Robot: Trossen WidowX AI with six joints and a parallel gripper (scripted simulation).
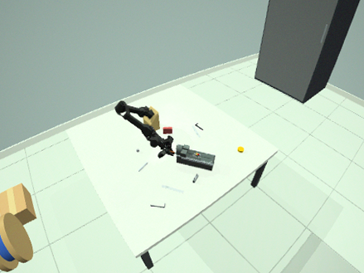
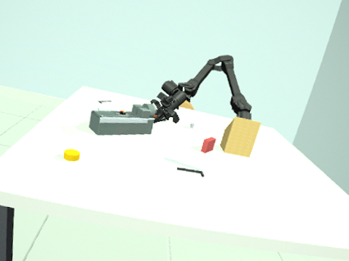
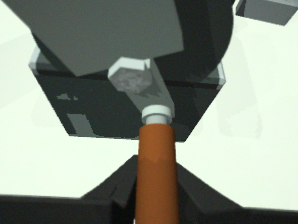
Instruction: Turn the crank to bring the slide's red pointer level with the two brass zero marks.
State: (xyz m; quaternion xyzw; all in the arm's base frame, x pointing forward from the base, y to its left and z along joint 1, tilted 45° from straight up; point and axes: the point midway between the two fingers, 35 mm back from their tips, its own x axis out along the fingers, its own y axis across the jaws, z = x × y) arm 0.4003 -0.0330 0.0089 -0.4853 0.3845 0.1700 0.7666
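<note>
The orange crank handle is 1 cm behind my gripper tip, 1 cm to the right of it and 3 cm above it. Round my gripper tip: yellow disc 19 cm ahead, 48 cm to the left, 3 cm below; black hex key 22 cm behind, 36 cm to the left, 3 cm below; red pointer 12 cm ahead, 12 cm to the left, 5 cm above.
</note>
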